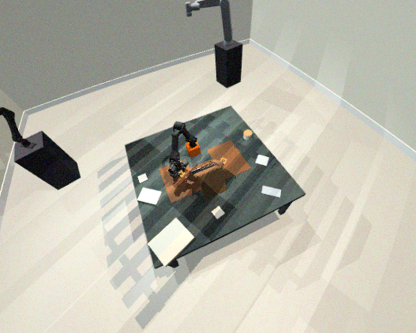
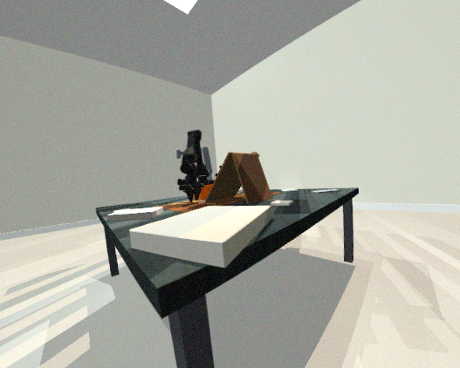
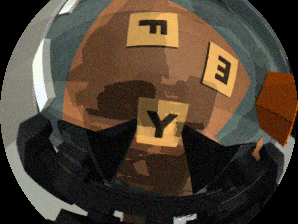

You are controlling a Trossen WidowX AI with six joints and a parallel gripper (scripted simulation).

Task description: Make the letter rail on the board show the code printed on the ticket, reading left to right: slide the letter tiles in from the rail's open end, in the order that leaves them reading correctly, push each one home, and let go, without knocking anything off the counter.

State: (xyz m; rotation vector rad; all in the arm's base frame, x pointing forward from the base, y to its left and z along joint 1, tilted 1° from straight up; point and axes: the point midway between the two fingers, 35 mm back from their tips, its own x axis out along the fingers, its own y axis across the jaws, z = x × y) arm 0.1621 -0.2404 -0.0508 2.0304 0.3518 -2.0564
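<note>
My gripper tip is 110 mm to the right of the white ticket, 100 mm short of it and 80 mm below it. From my gripper tip the other things lie so: yellow letter tile (400 mm to the left, 110 mm ahead, 10 mm below); flat white slab (340 mm to the right, 30 mm ahead); mat (210 mm to the left, 40 mm ahead, 10 mm below).
</note>
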